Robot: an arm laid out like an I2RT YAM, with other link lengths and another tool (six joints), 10 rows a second.
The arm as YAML. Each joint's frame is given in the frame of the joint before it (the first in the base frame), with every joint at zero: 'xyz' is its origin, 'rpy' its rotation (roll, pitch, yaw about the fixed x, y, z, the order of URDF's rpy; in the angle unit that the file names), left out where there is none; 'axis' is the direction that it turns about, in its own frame. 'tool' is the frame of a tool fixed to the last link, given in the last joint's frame.
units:
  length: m
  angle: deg
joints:
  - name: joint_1
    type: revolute
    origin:
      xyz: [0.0, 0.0, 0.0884]
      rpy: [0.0, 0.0, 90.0]
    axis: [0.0, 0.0, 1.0]
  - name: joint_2
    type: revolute
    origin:
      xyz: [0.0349, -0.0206, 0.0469]
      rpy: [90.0, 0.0, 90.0]
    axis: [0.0, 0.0, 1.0]
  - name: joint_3
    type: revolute
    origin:
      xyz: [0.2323, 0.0, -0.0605]
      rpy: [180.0, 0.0, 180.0]
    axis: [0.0, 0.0, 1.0]
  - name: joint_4
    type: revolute
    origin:
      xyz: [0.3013, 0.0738, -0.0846]
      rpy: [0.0, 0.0, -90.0]
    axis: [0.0, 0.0, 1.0]
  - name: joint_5
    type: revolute
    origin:
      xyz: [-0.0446, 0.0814, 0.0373]
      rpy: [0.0, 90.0, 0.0]
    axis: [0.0, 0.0, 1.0]
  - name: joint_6
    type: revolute
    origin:
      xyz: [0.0, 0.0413, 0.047]
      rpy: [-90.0, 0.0, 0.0]
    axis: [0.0, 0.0, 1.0]
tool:
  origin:
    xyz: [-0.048, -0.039, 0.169]
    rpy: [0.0, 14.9, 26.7]
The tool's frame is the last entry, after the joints.
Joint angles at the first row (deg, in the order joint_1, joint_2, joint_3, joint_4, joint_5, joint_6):
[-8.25, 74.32, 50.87, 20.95, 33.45, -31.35]
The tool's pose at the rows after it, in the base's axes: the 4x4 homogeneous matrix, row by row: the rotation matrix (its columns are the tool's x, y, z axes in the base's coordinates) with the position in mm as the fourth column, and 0 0 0 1 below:
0.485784 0.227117 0.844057 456.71; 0.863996 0.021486 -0.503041 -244.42; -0.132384 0.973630 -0.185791 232.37; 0 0 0 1
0.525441 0.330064 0.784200 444.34; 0.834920 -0.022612 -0.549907 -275.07; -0.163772 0.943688 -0.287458 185.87; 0 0 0 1
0.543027 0.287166 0.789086 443.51; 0.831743 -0.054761 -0.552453 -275.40; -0.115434 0.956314 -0.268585 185.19; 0 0 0 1
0.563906 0.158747 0.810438 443.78; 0.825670 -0.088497 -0.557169 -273.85; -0.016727 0.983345 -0.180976 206.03; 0 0 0 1
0.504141 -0.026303 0.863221 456.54; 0.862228 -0.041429 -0.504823 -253.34; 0.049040 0.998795 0.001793 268.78; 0 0 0 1
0.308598 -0.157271 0.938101 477.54; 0.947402 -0.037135 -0.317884 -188.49; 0.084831 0.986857 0.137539 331.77; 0 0 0 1
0.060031 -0.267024 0.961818 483.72; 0.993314 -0.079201 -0.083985 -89.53; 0.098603 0.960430 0.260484 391.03; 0 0 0 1
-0.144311 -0.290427 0.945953 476.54; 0.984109 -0.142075 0.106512 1.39; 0.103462 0.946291 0.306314 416.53; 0 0 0 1
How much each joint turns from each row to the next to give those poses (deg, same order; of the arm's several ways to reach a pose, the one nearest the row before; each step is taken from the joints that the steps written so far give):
[-3.61, 5.69, 0.00, -1.86, 0.00, 0.00]
[-3.76, 4.89, 0.00, -1.46, -0.02, 0.04]
[-0.11, -0.17, 0.00, 0.24, 0.00, 2.88]
[0.07, -2.17, 0.00, 2.03, -0.02, 4.64]
[2.12, -4.50, 0.02, 6.54, -1.75, 0.22]
[5.92, -7.12, 0.00, 0.70, -5.79, 0.54]
[10.45, -7.11, 0.03, -0.05, -3.45, 0.42]
[10.84, -3.80, 0.04, -1.16, -0.66, 0.20]

